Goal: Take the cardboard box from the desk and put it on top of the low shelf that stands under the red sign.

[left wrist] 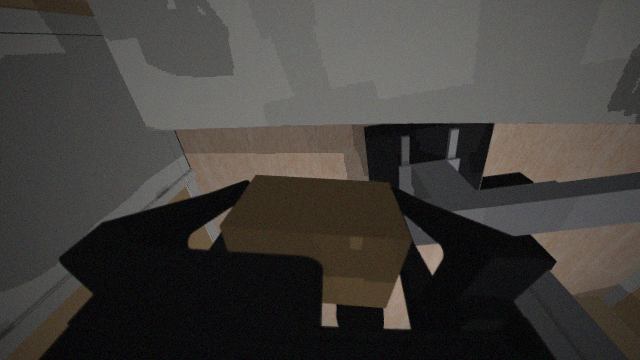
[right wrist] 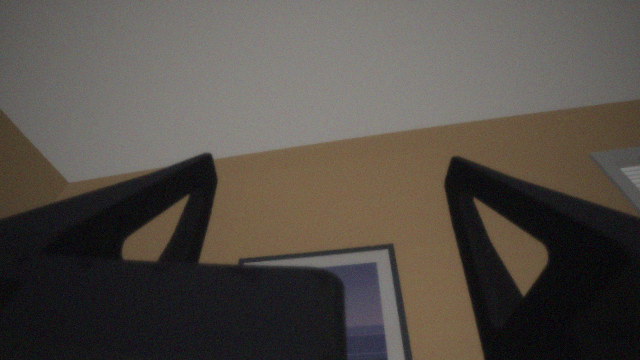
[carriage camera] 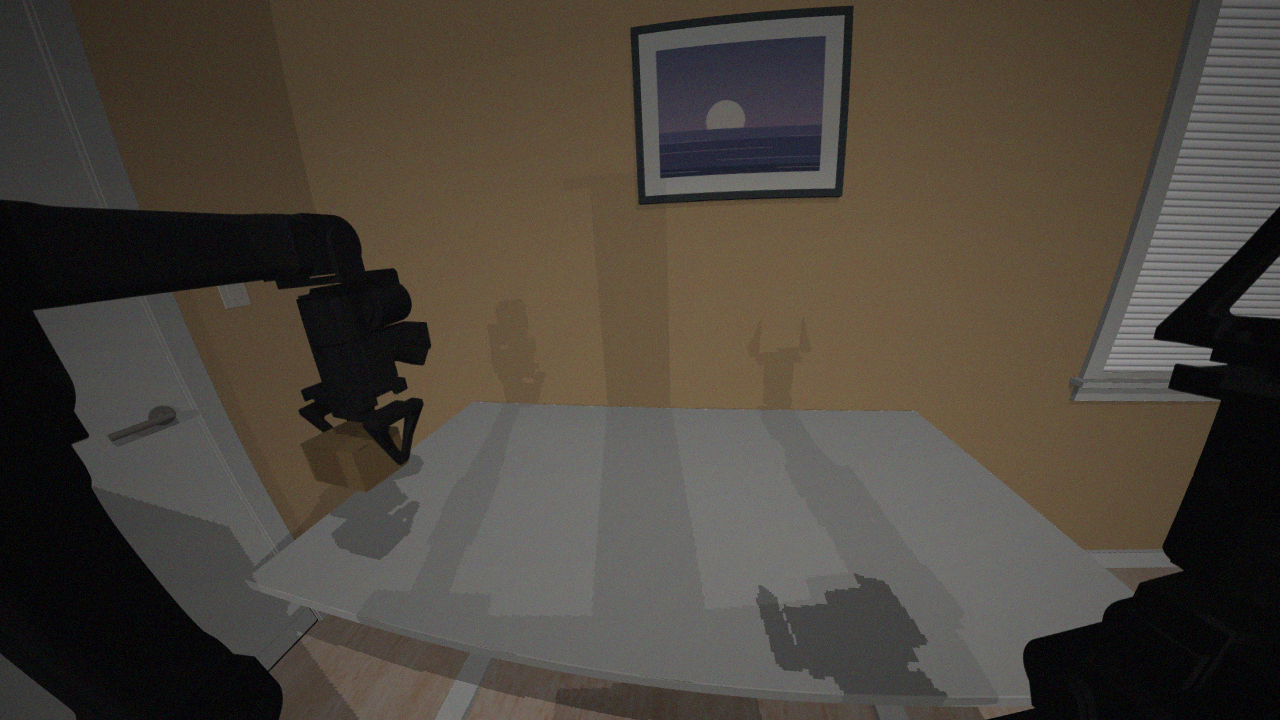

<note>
I see my left gripper, my right gripper, a brown cardboard box, a desk, a door, a framed sunset picture, a window with blinds and a grey ceiling.
My left gripper also shows in the left wrist view.
</note>
